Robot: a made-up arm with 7 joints. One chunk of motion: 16 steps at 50 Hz.
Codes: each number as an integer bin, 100 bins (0 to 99) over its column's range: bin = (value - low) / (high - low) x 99, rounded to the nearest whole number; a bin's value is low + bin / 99 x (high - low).
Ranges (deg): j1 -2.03..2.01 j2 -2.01..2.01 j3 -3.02..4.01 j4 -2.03..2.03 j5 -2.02..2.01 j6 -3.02..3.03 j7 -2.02..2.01
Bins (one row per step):
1: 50 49 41 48 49 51 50
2: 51 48 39 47 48 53 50
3: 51 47 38 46 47 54 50
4: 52 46 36 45 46 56 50
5: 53 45 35 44 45 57 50
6: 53 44 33 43 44 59 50
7: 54 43 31 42 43 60 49
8: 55 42 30 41 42 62 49
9: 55 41 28 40 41 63 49
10: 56 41 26 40 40 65 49
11: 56 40 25 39 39 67 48
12: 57 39 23 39 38 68 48
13: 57 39 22 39 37 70 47
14: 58 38 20 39 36 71 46
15: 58 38 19 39 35 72 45
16: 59 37 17 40 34 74 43
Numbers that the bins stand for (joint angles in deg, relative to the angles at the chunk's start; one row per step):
1: 0.01 -0.02 -0.11 -0.06 -0.03 0.10 0.02
2: 0.05 -0.06 -0.25 -0.10 -0.07 0.22 0.02
3: 0.05 -0.10 -0.32 -0.14 -0.11 0.28 0.02
4: 0.09 -0.14 -0.46 -0.18 -0.15 0.40 0.02
5: 0.13 -0.18 -0.53 -0.23 -0.19 0.46 0.02
6: 0.13 -0.22 -0.68 -0.27 -0.23 0.59 0.02
7: 0.17 -0.26 -0.82 -0.31 -0.27 0.65 -0.03
8: 0.21 -0.30 -0.89 -0.35 -0.31 0.77 -0.03
9: 0.21 -0.35 -1.03 -0.39 -0.35 0.83 -0.03
10: 0.26 -0.35 -1.17 -0.39 -0.39 0.95 -0.03
11: 0.26 -0.39 -1.24 -0.43 -0.43 1.07 -0.07
12: 0.30 -0.43 -1.39 -0.43 -0.47 1.14 -0.07
13: 0.30 -0.43 -1.46 -0.43 -0.51 1.26 -0.11
14: 0.34 -0.47 -1.60 -0.43 -0.55 1.32 -0.15
15: 0.34 -0.47 -1.67 -0.43 -0.60 1.38 -0.19
16: 0.38 -0.51 -1.81 -0.39 -0.64 1.50 -0.27

